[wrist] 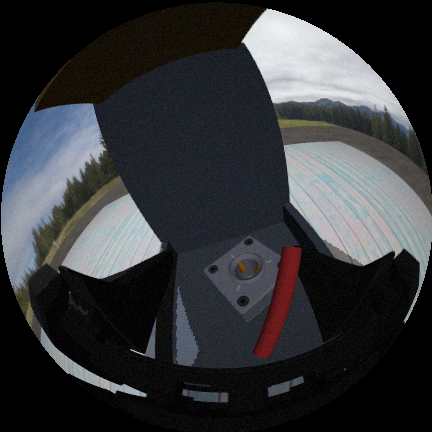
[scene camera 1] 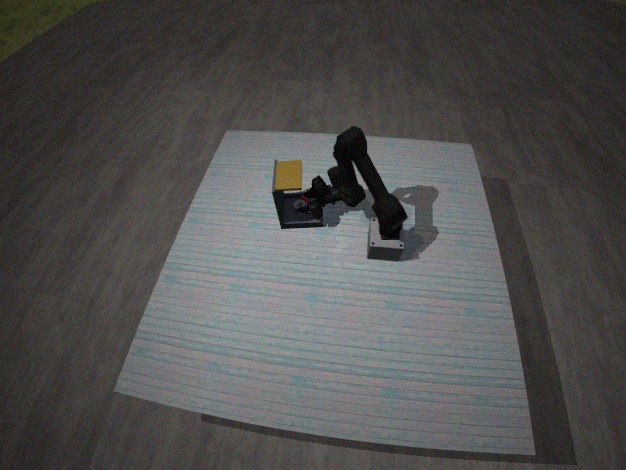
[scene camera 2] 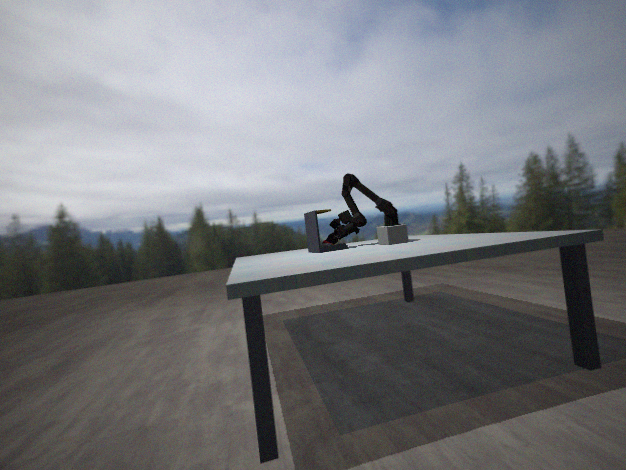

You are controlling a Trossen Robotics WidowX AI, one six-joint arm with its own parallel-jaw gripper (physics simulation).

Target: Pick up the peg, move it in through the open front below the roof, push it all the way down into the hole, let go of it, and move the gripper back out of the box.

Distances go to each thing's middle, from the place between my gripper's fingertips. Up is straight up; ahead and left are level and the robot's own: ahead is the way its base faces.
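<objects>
My hand is 10 mm past the dark box (scene camera 1: 291, 220) and 60 mm below it. Counting from my hand, I find the dark back wall (wrist: 196, 142) 10 mm to the left, 70 mm ahead and 60 mm above. The yellow roof (scene camera 1: 289, 173) is 20 mm ahead of my hand and 170 mm above it, while the red peg (wrist: 288, 267) sits 20 mm to the right of my hand, 40 mm behind it and 20 mm below.
</objects>
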